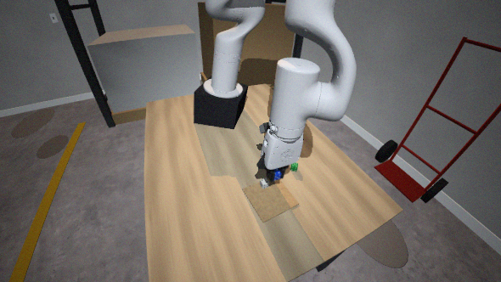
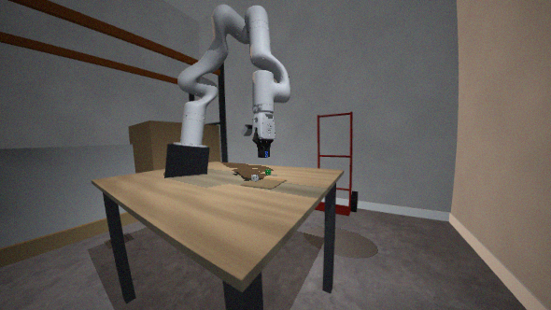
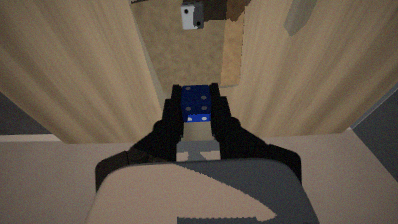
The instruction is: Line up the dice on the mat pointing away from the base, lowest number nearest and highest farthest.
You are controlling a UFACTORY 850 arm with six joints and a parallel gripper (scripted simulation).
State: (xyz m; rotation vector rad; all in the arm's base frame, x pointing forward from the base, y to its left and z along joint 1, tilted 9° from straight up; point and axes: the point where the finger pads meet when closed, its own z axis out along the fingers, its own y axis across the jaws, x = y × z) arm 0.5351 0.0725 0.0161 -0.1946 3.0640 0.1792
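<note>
Now: the tan mat 130 mm below my hand. Also, from my hand: white die: 50 mm behind, 10 mm to the right, 110 mm below; then green die: 100 mm behind, 130 mm to the left, 120 mm below; then blue die: 10 mm below.
</note>
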